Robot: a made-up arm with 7 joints. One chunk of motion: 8 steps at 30 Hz.
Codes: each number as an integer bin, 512 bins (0 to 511) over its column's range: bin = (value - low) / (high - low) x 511, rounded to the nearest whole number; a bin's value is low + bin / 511 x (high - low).
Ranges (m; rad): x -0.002..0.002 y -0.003..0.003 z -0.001..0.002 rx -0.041..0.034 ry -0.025..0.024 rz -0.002..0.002
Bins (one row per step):
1: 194 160 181 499 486 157
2: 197 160 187 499 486 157
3: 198 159 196 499 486 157
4: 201 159 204 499 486 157
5: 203 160 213 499 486 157
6: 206 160 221 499 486 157
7: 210 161 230 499 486 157
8: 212 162 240 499 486 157
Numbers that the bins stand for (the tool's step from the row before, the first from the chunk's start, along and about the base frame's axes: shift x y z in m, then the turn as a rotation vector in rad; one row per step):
1: -0.00048 -0.00112 0.00006 0.03224 0.02160 -0.00077
2: -0.00046 -0.00112 0.00010 0.03224 0.02160 -0.00077
3: -0.00045 -0.00113 0.00015 0.03224 0.02160 -0.00077
4: -0.00043 -0.00113 0.00020 0.03224 0.02160 -0.00077
5: -0.00041 -0.00112 0.00025 0.03224 0.02160 -0.00077
6: -0.00039 -0.00112 0.00030 0.03224 0.02160 -0.00077
7: -0.00036 -0.00111 0.00035 0.03224 0.02160 -0.00077
8: -0.00034 -0.00110 0.00041 0.03224 0.02160 -0.00077

